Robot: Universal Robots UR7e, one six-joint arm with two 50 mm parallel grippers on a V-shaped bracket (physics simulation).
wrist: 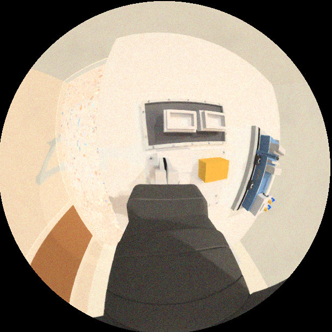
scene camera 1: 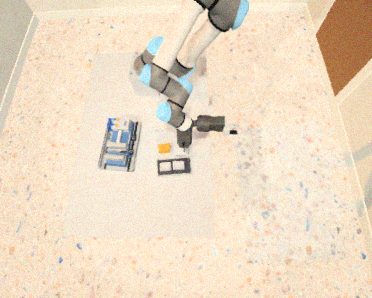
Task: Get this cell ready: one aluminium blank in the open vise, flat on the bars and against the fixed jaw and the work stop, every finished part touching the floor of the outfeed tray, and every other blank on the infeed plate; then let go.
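Frame: origin at the arm's base, x back, y up, z left, level; centimetres.
Seen in the pictures: hand at its tool point: [scene camera 1: 184, 149].
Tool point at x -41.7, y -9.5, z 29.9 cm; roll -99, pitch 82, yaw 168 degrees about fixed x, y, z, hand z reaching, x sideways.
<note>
A point is followed by its place in that frame.
The gripper pointing down [scene camera 1: 184, 148] [wrist: 166, 167] is over the pale plate area beside the orange block. Its light fingers look close together, with a dark pad at the tip. Their gap is too small to judge. The second gripper points right in the scene view. Two light finished parts [wrist: 180, 121] [wrist: 213, 121] with rectangular pockets sit side by side in the dark outfeed tray [scene camera 1: 174, 173] @(x -54.3, y -15.2, z 26.7 cm) [wrist: 156, 139]. An orange block [scene camera 1: 164, 148] @(x -42.4, y -11.3, z 19.0 cm) [wrist: 213, 169] stands near the fingers. The blue vise [scene camera 1: 118, 136] @(x -41.4, y -7.1, z -6.4 cm) [wrist: 255, 192] stands to one side. I cannot tell whether an aluminium blank is in it.
The vise unit has a long grey and black rail along the side facing the tray, and small blue and orange fittings at one end. The dark gripper body [wrist: 167, 240] covers the lower middle of the wrist view. The arm's base and links stand behind the gripper.
</note>
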